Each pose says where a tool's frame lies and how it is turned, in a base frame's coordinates. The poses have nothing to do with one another.
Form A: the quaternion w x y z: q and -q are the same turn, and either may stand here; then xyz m.
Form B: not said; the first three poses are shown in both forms.
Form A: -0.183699 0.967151 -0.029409 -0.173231 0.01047 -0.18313 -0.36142
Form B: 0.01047 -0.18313 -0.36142 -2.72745 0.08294 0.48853
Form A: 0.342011 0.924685 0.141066 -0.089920 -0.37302 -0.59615 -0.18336
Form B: -0.37302 -0.59615 -0.18336 2.40445 0.36681 -0.23382
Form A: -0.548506 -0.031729 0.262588 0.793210 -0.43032 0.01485 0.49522
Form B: -0.43032 0.01485 0.49522 0.07515 -0.62195 -1.87874
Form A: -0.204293 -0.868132 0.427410 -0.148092 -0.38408 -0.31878 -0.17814
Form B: -0.38408 -0.31878 -0.17814 2.42116 -1.19202 0.41302
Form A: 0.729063 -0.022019 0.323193 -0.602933 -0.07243 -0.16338 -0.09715
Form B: -0.07243 -0.16338 -0.09715 -0.04850 0.71192 -1.32813
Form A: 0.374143 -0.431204 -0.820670 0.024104 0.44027 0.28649 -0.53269
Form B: 0.44027 0.28649 -0.53269 -1.10415 -2.10143 0.06172
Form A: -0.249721 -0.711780 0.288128 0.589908 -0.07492 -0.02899 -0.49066
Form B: -0.07492 -0.02899 -0.49066 1.93823 -0.78460 -1.60637
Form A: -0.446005 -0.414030 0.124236 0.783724 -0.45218 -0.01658 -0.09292
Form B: -0.45218 -0.01658 -0.09292 1.02556 -0.30773 -1.94129
